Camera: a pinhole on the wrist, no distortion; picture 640 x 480 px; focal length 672.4 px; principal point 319.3 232.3 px. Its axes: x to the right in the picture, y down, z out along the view. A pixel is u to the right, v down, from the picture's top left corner.
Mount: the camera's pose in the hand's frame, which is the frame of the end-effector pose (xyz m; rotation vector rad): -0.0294 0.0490 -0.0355 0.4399 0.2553 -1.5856
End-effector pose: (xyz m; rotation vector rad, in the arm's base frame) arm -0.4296 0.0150 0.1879 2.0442 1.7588 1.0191
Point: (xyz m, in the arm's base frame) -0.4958 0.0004 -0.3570
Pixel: 597 109
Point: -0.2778 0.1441 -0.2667
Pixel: 326 317
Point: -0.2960 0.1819 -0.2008
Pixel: 333 398
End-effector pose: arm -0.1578 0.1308 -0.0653 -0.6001 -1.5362 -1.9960
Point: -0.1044 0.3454 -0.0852
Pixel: 220 164
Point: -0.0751 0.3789 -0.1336
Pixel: 261 46
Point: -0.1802 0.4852 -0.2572
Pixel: 489 113
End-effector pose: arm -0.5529 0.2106 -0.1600 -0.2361 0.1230 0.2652
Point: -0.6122 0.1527 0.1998
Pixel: 311 156
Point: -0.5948 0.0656 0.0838
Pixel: 548 140
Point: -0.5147 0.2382 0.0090
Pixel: 233 465
